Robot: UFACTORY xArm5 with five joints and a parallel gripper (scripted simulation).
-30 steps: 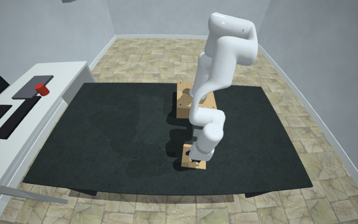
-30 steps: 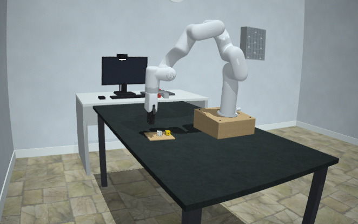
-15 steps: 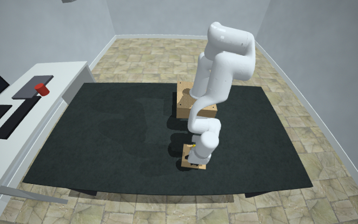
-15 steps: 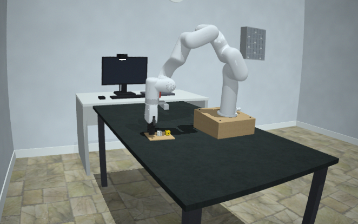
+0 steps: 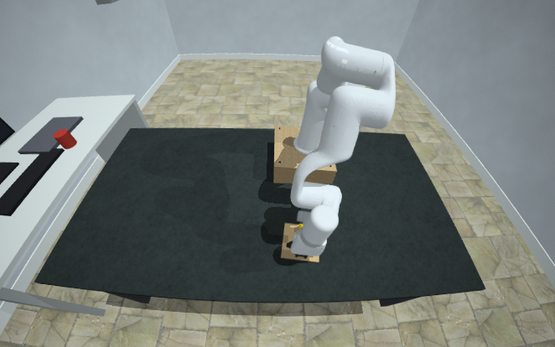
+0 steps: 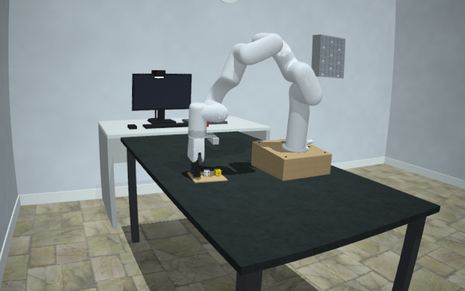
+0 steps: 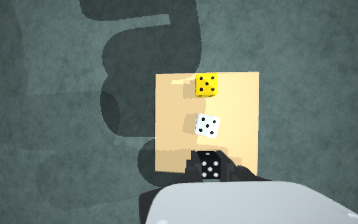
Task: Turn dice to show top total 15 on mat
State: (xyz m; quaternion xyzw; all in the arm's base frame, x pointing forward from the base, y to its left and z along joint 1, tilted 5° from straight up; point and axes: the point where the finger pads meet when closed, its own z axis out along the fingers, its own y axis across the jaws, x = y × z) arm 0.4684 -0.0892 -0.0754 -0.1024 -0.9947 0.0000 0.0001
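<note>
Right now my hand is 10 mm above the black die. Also, from my hand: tan mat (50 mm behind, 10 mm to the left, 30 mm below); then yellow die (100 mm behind, 20 mm to the left, 10 mm below); then white die (50 mm behind, 10 mm to the left, 10 mm below).
</note>
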